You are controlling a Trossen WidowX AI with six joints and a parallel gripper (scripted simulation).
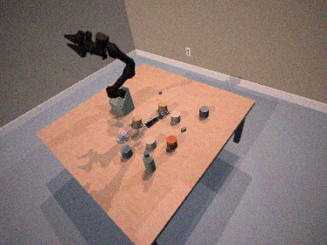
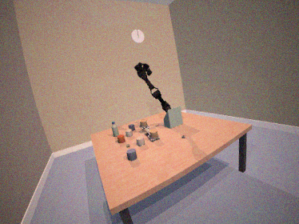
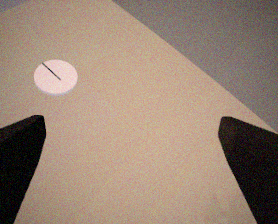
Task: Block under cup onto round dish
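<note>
My gripper tip is now 66 cm above the tan cup, 41 cm to the right of it and 24 cm short of it. Also, from my gripper tip: bottle (61 cm below, 52 cm ahead, 3 cm to the right); round grey dish (72 cm below, 17 cm ahead, 1 cm to the left); balance (70 cm below, 26 cm to the left, 23 cm ahead).
</note>
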